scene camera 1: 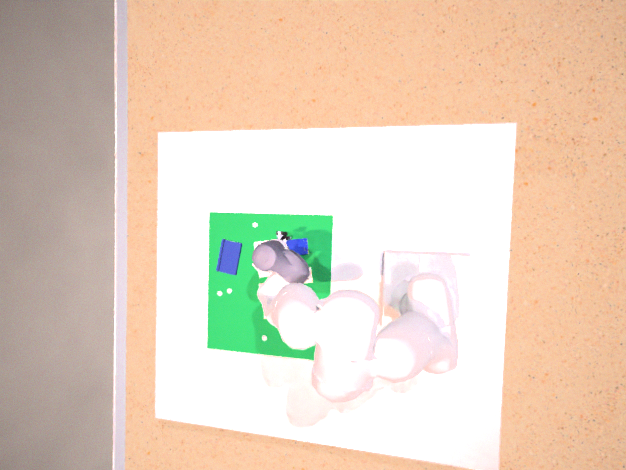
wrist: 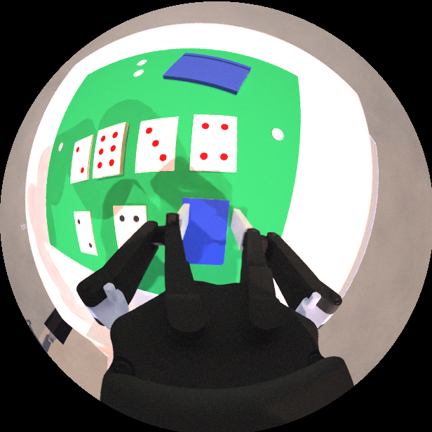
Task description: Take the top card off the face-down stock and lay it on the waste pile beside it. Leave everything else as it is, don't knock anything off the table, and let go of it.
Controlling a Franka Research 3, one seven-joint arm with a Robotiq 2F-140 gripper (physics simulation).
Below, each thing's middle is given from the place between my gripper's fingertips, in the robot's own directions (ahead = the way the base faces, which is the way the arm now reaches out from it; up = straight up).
Right now my hand is 11 cm short of the green mat point(scene camera 1: 236, 322), 16 cm to the right of it and 3 cm above it. Also, from my hand: black-dotted card point(wrist: 84, 229) 6 cm behind, 25 cm to the left, 2 cm below.
